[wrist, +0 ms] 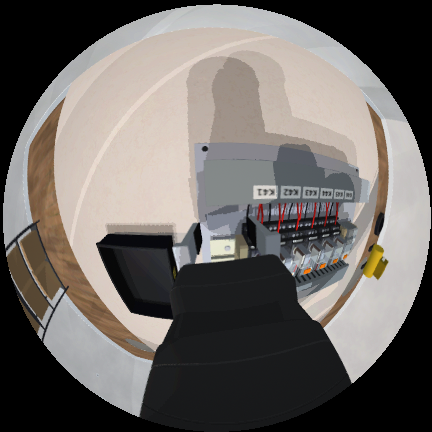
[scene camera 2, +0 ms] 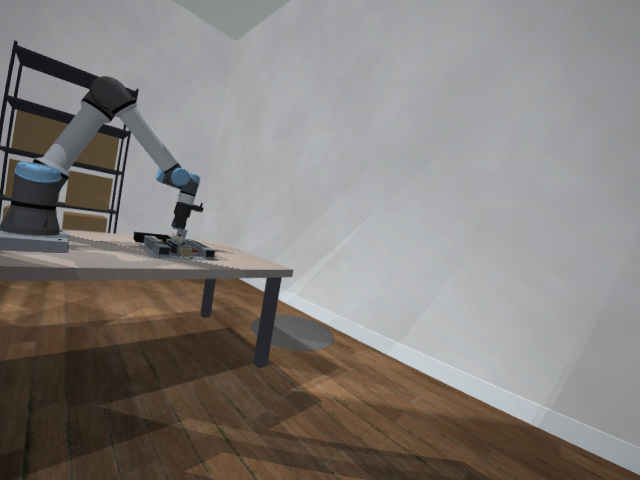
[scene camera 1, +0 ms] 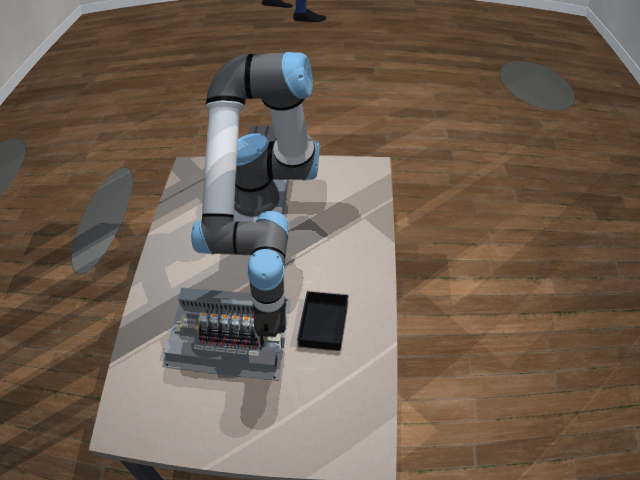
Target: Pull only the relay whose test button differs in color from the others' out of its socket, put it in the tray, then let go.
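Seen in the pictures: gripper, between the fingertips: [wrist: 223, 228] [scene camera 1: 271, 344]; arm's base, origin of its link: [scene camera 2: 31, 231] [scene camera 1: 255, 199].
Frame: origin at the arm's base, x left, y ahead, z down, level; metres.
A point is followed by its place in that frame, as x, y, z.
Note:
My gripper [scene camera 1: 269, 339] @[0.129, 0.530, 0.010] [scene camera 2: 179, 233] @[0.129, 0.530, 0.010] [wrist: 223, 228] @[0.129, 0.530, 0.010] is open and empty, low over the tray-side end of the relay panel. In the wrist view its right finger stands in front of the K41 end of the row; its left finger stands between the panel and the tray. Several relays [scene camera 1: 224, 322] @[0.004, 0.502, -0.029] [wrist: 302, 257] @[0.041, 0.501, -0.024] stand in their sockets; those whose buttons show have orange ones. The relay at the K41 end and its button are hidden behind the gripper, and no differently coloured button shows. The black tray [scene camera 1: 319, 346] @[0.251, 0.515, 0.028] [wrist: 135, 240] @[0.242, 0.514, 0.021] stands beside the panel; no relay shows in its visible part.
The grey panel [scene camera 1: 222, 364] @[0.008, 0.603, 0.020] [wrist: 235, 180] @[0.120, 0.583, -0.004] has raised wiring ducts along both long sides and red and black wires at the sockets. A cream block [wrist: 221, 247] @[0.129, 0.491, 0.035] and a beige end piece [wrist: 241, 247] @[0.111, 0.511, -0.001] lie below the finger gap. The tray's near wall stands close to the left finger.

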